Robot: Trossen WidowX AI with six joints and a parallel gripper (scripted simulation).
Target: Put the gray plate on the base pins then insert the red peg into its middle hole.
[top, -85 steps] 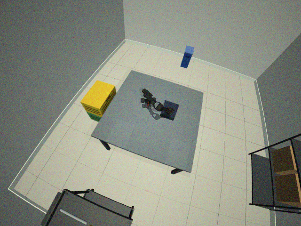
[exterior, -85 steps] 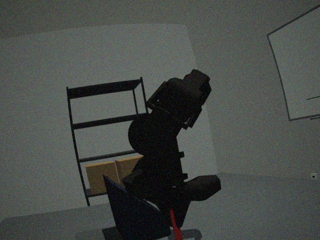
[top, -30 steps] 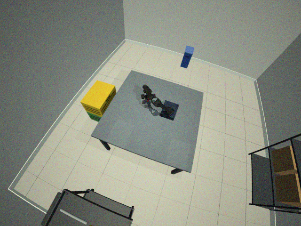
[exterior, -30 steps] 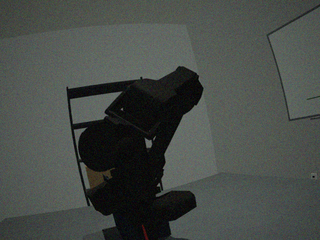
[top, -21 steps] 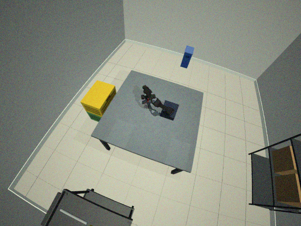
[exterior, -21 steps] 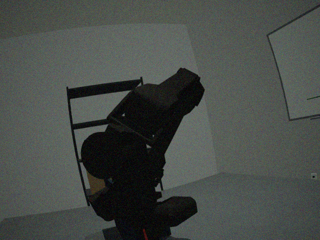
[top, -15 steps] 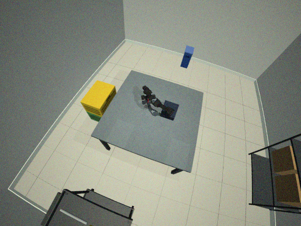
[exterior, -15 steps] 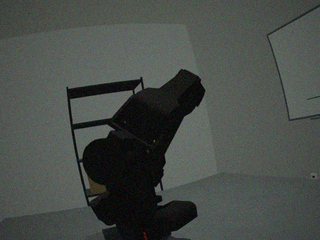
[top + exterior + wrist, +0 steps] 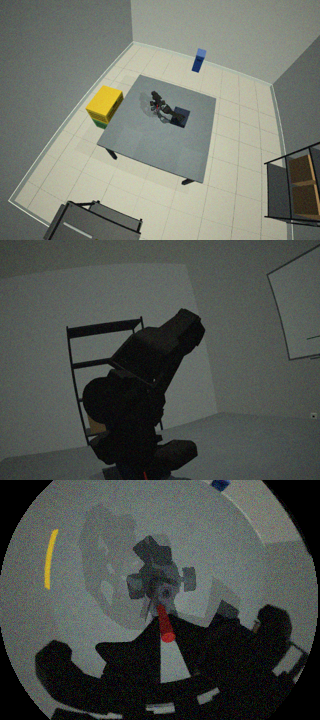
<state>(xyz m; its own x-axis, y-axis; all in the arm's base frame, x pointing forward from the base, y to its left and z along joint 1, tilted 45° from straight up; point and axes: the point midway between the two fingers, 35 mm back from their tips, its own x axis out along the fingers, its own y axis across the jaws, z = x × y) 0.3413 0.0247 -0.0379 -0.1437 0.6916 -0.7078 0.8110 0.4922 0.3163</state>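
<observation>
Now: gripper tip right at the red peg. Also, from my gripper tip: gray base 9 cm below; gray plate 5 cm below.
</observation>
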